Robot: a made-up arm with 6 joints. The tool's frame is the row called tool. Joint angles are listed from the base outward.
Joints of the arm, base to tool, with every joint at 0 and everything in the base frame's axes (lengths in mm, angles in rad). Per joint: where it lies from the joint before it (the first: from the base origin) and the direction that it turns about. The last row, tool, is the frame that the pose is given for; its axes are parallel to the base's.
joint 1: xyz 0.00 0.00 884.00 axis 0 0 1
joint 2: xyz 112.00 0.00 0.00 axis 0 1 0
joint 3: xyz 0.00 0.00 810.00 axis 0 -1 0
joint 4: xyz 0.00 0.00 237.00 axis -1 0 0
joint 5: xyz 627.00 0.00 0.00 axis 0 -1 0
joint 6: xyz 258.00 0.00 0.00 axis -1 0 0
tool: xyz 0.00 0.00 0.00
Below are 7 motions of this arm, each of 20 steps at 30 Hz.
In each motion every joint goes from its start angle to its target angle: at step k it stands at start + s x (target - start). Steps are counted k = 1, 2, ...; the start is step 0. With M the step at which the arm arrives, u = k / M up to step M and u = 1 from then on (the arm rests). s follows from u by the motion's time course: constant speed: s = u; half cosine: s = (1 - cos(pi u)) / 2; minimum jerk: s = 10 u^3 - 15 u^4 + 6 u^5.
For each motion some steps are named. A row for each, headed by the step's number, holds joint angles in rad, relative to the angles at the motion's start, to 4 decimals.
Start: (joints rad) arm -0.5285 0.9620 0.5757 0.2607 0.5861 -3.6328
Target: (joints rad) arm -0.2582 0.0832 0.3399 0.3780 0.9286 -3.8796
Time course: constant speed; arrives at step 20
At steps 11, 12, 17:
11: 0.1487 -0.4833 -0.1297 0.0645 0.1884 -0.1357
12: 0.1622 -0.5273 -0.1415 0.0704 0.2055 -0.1481
17: 0.2298 -0.7470 -0.2004 0.0997 0.2911 -0.2098

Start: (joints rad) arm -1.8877 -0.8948 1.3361 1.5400 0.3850 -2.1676
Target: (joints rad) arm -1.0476 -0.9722 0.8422 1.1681 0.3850 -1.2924
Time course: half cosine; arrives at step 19
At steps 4, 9, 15, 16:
4: 0.0886 -0.0082 -0.0521 -0.0392 0.0000 0.0923
9: 0.3854 -0.0355 -0.2266 -0.1706 0.0000 0.4015
15: 0.7515 -0.0692 -0.4418 -0.3327 0.0000 0.7829
16: 0.7895 -0.0727 -0.4641 -0.3495 0.0000 0.8225

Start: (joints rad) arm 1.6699 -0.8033 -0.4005 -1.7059 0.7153 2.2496
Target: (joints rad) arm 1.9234 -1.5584 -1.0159 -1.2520 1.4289 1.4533
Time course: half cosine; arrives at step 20
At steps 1, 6, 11, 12, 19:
1: 0.0016 -0.0046 -0.0038 0.0028 0.0044 -0.0049
6: 0.0522 -0.1556 -0.1268 0.0936 0.1471 -0.1641
11: 0.1466 -0.4366 -0.3558 0.2625 0.4126 -0.4604
12: 0.1659 -0.4942 -0.4028 0.2971 0.4671 -0.5212
19: 0.2519 -0.7505 -0.6116 0.4511 0.7092 -0.7914

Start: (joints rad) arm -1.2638 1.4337 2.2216 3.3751 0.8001 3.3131
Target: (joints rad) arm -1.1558 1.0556 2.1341 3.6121 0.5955 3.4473
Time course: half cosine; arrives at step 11
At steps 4, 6, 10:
4: 0.0316 -0.1105 -0.0256 0.0693 -0.0598 0.0392
6: 0.0617 -0.2160 -0.0500 0.1354 -0.1169 0.0766
10: 0.1058 -0.3704 -0.0857 0.2322 -0.2005 0.1315

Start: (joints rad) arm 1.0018 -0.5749 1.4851 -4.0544 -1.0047 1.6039
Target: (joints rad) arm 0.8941 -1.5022 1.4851 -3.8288 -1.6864 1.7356
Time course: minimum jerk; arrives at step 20
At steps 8, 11, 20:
8: -0.0342 -0.2944 0.0000 0.0716 -0.2164 0.0418
11: -0.0639 -0.5500 0.0000 0.1338 -0.4043 0.0781
20: -0.1077 -0.9273 0.0000 0.2256 -0.6817 0.1317

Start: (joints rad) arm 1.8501 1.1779 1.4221 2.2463 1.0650 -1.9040
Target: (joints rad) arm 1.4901 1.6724 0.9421 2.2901 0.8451 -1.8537
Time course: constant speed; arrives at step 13
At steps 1, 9, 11, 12, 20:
1: -0.0277 0.0380 -0.0369 0.0034 -0.0169 0.0039
9: -0.2492 0.3423 -0.3323 0.0303 -0.1522 0.0348
11: -0.3046 0.4184 -0.4062 0.0371 -0.1861 0.0426
12: -0.3323 0.4565 -0.4431 0.0404 -0.2030 0.0464
20: -0.3600 0.4945 -0.4800 0.0438 -0.2199 0.0503

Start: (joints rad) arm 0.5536 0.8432 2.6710 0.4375 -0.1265 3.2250
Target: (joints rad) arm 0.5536 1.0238 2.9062 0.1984 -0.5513 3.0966
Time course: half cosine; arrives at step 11
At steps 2, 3, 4, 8, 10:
2: 0.0000 0.0143 0.0187 -0.0190 -0.0337 -0.0102
3: 0.0000 0.0312 0.0406 -0.0413 -0.0733 -0.0222
4: 0.0000 0.0528 0.0687 -0.0699 -0.1242 -0.0375
8: 0.0000 0.1494 0.1946 -0.1978 -0.3515 -0.1062
10: 0.0000 0.1769 0.2304 -0.2343 -0.4162 -0.1258

